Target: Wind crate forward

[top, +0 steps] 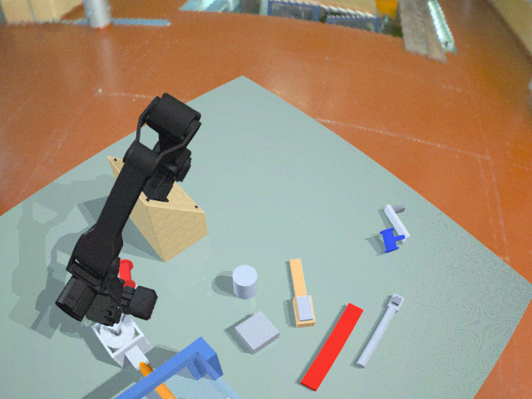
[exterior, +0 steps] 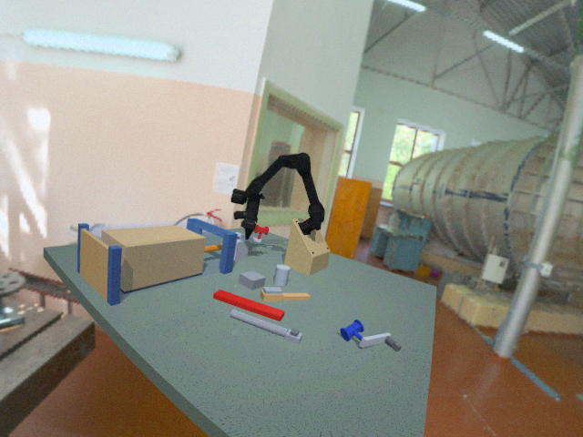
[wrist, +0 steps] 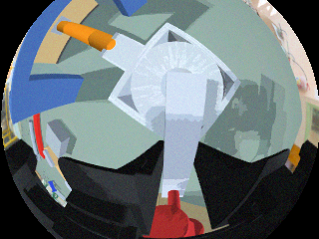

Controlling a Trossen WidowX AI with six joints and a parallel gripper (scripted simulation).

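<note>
Right now my gripper tip is 50 mm to the right of the red knob, 40 mm below it and 40 mm past it. Also, from my gripper tip: pale grey winch: 60 mm below, 50 mm to the right, 20 mm ahead; winch handle: 20 mm above, 10 mm to the left, 10 mm behind; blue frame: 190 mm ahead, 30 mm to the right, 10 mm above.
</note>
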